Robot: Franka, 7 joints.
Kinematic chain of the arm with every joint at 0, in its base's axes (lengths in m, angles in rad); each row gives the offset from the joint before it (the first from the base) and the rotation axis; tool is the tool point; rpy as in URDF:
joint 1: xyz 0 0 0.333 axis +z
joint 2: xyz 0 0 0 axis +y
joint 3: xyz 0 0 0.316 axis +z
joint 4: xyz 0.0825 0 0 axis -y
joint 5: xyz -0.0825 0 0.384 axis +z
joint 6: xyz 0 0 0 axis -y
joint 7: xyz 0.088 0 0 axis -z
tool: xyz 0 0 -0.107 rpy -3.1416 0 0
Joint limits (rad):
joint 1: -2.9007..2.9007
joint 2: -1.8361..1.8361
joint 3: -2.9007..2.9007
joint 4: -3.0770..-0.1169
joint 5: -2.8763..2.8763
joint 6: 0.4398..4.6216
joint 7: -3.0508..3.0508
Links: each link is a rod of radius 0.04 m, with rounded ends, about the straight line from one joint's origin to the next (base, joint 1, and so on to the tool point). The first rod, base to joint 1, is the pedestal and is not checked.
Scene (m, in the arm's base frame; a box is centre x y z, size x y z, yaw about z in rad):
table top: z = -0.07
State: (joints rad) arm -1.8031 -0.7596 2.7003 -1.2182 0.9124 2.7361 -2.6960
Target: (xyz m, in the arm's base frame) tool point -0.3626 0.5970 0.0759
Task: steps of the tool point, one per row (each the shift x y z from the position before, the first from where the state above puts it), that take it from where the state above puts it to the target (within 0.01 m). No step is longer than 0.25 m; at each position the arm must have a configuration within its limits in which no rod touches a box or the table.
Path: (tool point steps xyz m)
1: -0.1984 0.0851 -0.0970
2: -0.2136 0.0148 -0.0947
3: -0.2026 -0.0556 -0.0904
4: -0.1678 -0.1165 -0.0842

